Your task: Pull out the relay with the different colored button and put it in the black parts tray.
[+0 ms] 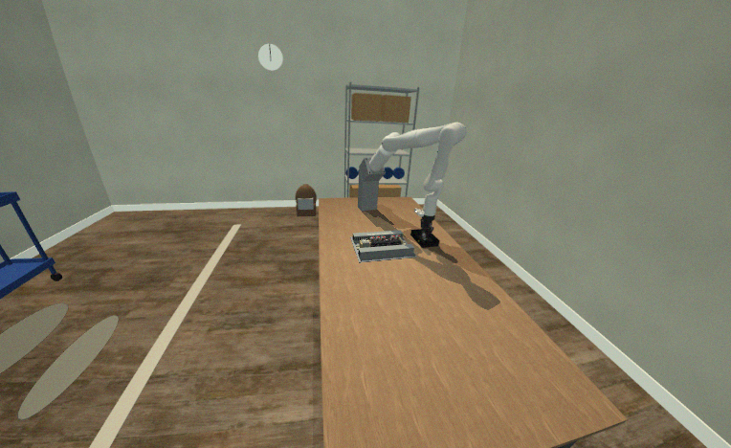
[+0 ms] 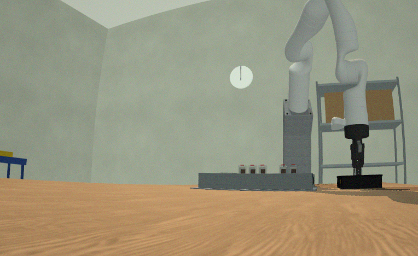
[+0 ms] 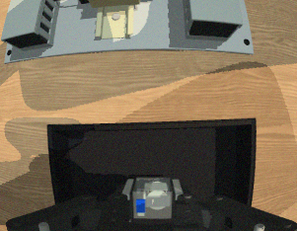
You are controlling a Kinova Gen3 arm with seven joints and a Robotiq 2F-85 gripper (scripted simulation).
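My hand is 2 cm above the black parts tray.
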